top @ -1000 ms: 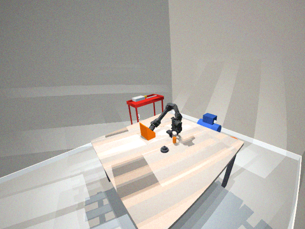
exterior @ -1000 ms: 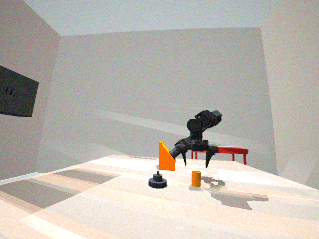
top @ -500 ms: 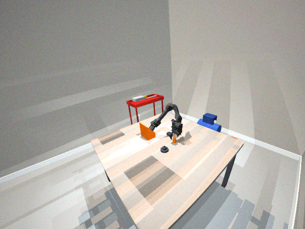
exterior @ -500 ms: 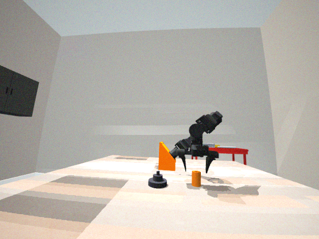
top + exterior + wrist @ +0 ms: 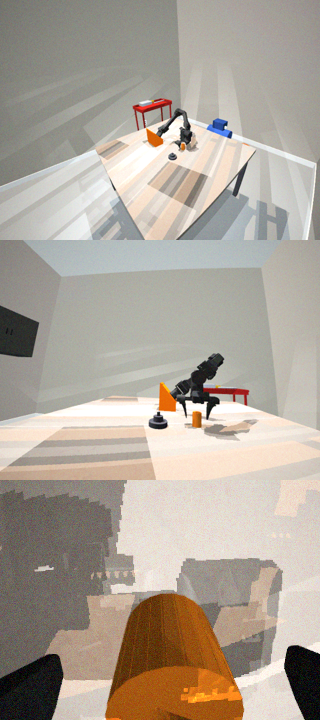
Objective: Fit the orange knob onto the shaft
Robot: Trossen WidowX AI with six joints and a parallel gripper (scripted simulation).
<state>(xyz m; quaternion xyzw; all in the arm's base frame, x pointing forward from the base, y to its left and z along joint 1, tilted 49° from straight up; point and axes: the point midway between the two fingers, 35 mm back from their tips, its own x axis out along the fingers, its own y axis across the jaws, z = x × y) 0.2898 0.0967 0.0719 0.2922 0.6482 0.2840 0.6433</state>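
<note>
Right now the orange knob is right at my gripper tip. The rest, counted from my gripper tip: dark round pedestal: 30 mm ahead, 170 mm to the right.
</note>
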